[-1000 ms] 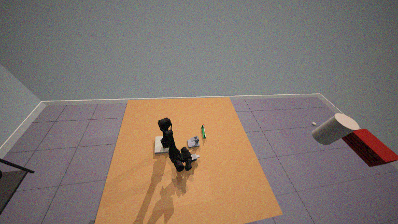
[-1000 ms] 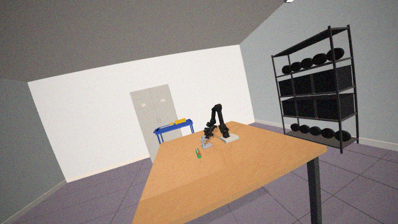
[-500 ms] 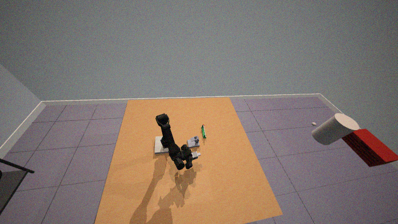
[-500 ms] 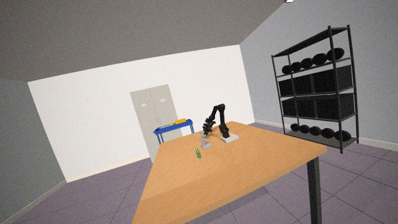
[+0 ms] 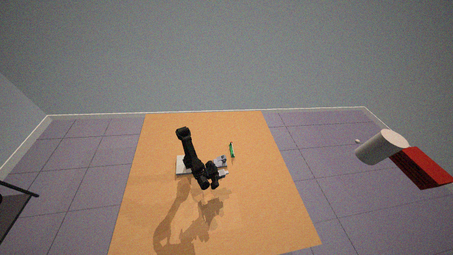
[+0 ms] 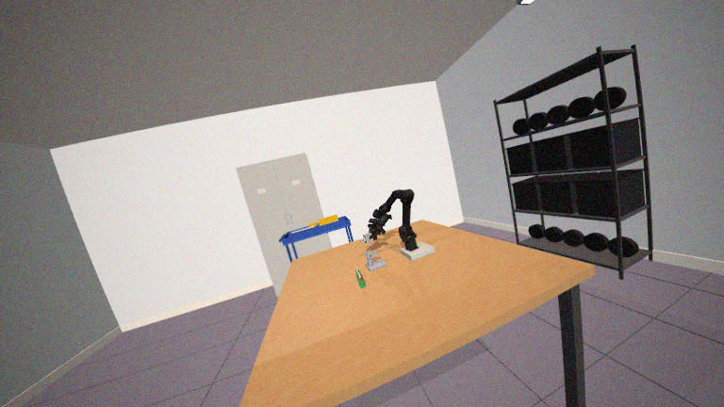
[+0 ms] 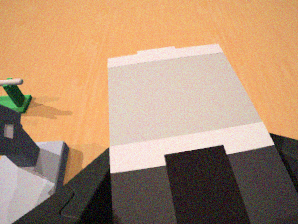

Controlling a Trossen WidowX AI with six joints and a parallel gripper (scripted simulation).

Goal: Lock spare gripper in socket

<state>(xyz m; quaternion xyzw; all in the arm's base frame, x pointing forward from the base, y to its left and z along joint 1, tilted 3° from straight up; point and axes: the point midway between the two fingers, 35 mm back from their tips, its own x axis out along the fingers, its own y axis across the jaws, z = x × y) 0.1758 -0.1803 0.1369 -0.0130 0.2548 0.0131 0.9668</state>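
My gripper tip is now 50 mm short of the grey mount, 150 mm to the right of it and 90 mm above it. The rest, counted from my gripper tip: spare gripper: right at my gripper tip; then green strip: 190 mm ahead, 250 mm to the left, 110 mm below.
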